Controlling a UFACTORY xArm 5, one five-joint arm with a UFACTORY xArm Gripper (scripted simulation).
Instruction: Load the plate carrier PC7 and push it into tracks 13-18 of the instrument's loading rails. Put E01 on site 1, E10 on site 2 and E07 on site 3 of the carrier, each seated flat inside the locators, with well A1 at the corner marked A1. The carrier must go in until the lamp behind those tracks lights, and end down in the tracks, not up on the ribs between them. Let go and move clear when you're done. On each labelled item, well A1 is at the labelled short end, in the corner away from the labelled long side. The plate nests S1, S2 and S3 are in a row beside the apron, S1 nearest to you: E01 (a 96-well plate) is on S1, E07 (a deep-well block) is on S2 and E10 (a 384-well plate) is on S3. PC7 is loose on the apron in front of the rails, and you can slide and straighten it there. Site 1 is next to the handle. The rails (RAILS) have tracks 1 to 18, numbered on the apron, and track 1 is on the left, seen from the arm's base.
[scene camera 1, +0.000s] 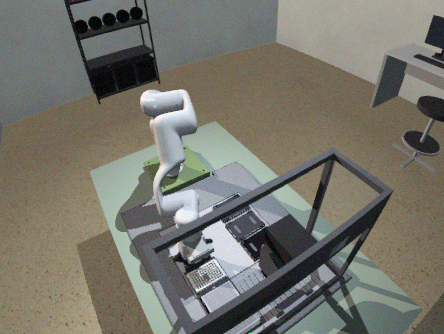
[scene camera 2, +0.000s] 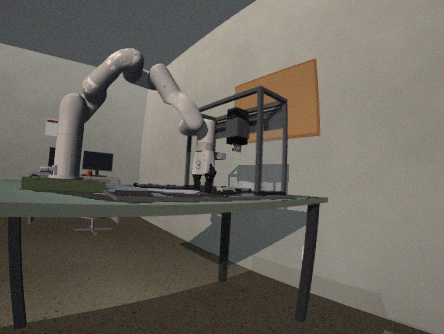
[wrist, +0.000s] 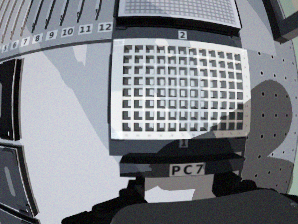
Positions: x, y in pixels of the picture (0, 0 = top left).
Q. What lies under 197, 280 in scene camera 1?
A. A 96-well plate E01.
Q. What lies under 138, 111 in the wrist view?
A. A 96-well plate E01.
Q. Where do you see my gripper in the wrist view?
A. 180, 181
